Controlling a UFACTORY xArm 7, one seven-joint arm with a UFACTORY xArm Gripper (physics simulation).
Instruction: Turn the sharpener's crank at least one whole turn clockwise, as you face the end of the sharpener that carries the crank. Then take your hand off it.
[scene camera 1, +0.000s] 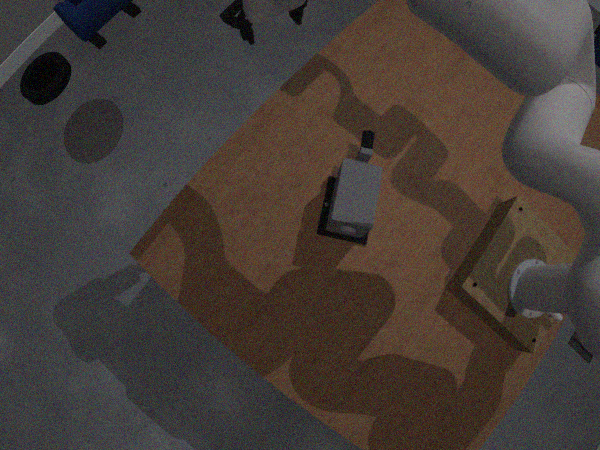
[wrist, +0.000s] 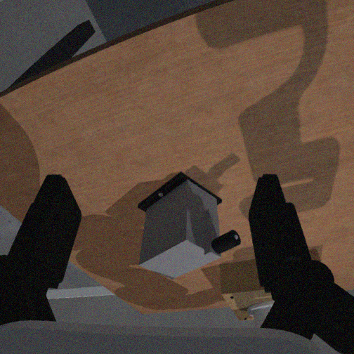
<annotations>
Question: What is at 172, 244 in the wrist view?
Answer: A sharpener.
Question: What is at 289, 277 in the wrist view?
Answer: My gripper.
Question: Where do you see a sharpener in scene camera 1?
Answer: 350, 202
</annotations>
